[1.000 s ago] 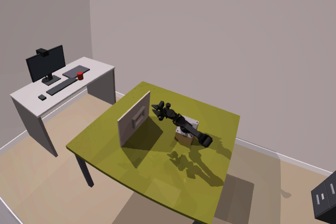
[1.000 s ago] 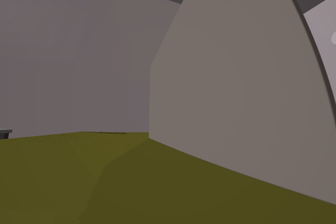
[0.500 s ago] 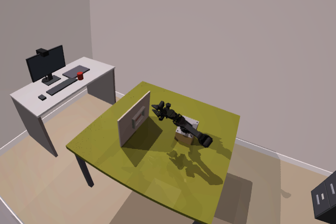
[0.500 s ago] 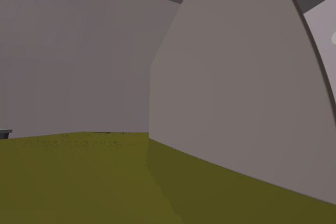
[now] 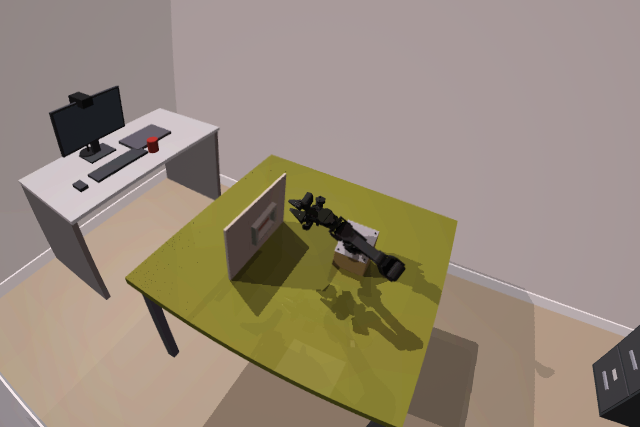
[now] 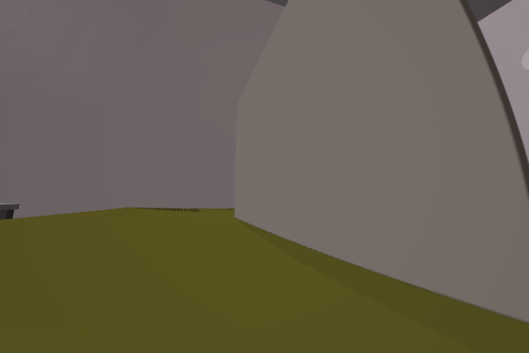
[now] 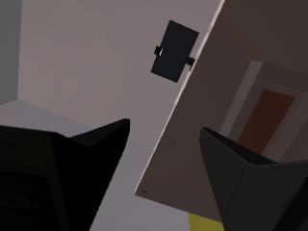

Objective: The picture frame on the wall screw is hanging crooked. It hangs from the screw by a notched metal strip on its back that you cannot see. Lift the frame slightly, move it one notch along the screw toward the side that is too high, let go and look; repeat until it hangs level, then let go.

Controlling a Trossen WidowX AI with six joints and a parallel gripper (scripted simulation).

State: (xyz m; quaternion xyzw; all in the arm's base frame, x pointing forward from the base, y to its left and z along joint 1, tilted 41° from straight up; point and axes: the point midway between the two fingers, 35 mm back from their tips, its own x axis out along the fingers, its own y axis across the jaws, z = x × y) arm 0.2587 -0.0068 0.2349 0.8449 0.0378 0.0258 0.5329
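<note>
Now: the picture frame 170 mm below my gripper tip and 130 mm ahead of it. The rest, counted from my gripper tip: wall panel (180 mm below, 140 mm ahead, 20 mm to the left).
</note>
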